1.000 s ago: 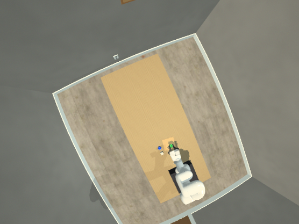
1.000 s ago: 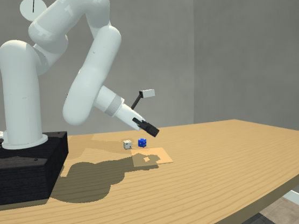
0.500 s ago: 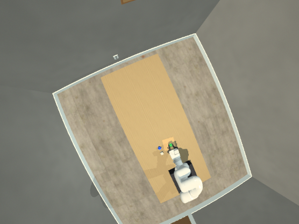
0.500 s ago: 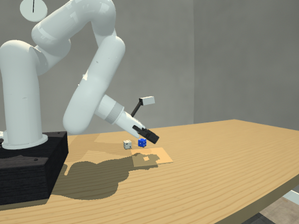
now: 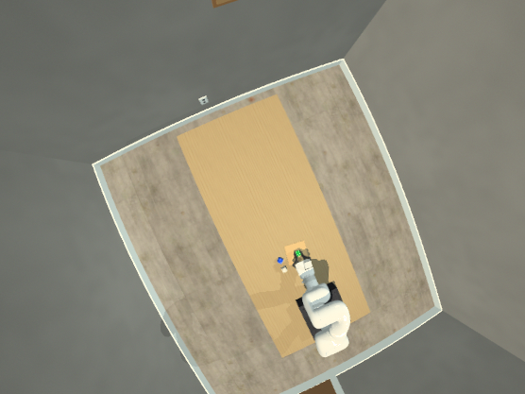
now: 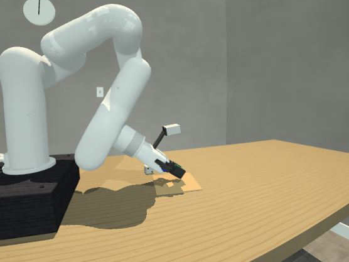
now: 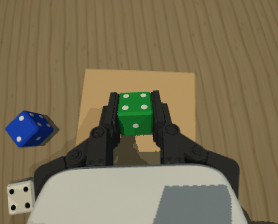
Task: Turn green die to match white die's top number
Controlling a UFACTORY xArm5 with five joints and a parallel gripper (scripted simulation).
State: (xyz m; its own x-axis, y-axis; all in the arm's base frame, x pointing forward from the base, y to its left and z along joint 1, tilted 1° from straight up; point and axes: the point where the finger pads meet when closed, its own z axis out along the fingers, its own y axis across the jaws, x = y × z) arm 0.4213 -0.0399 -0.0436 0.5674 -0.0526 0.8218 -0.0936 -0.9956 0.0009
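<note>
The green die is 10 mm below my hand. Also, from my hand: blue die (10 mm ahead, 120 mm to the left, 30 mm below); then tan mat (40 mm below); then white die (60 mm behind, 130 mm to the left, 30 mm below).
</note>
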